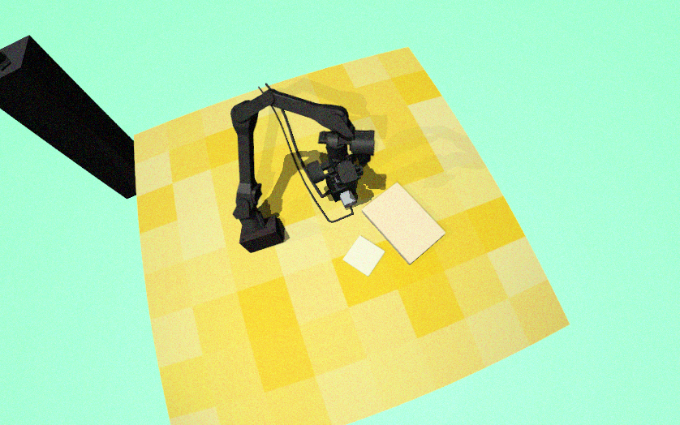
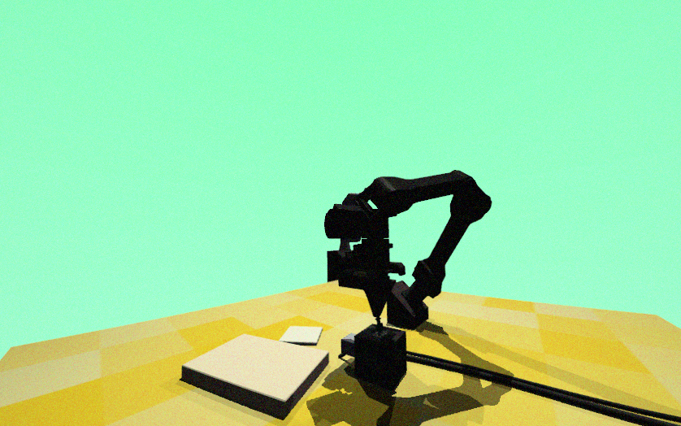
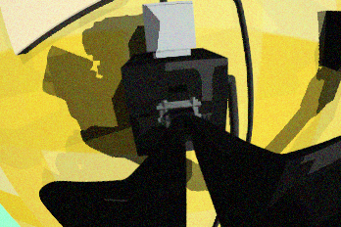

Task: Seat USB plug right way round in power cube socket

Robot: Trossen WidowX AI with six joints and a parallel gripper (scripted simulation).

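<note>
The USB socket lies 1 cm to the left of my gripper tip and 4 cm below it. Round my gripper tip: beige box: 15 cm ahead, 19 cm to the right, 10 cm below; then pad: 2 cm behind, 24 cm to the right, 10 cm below; then USB plug: 2 cm below.
</note>
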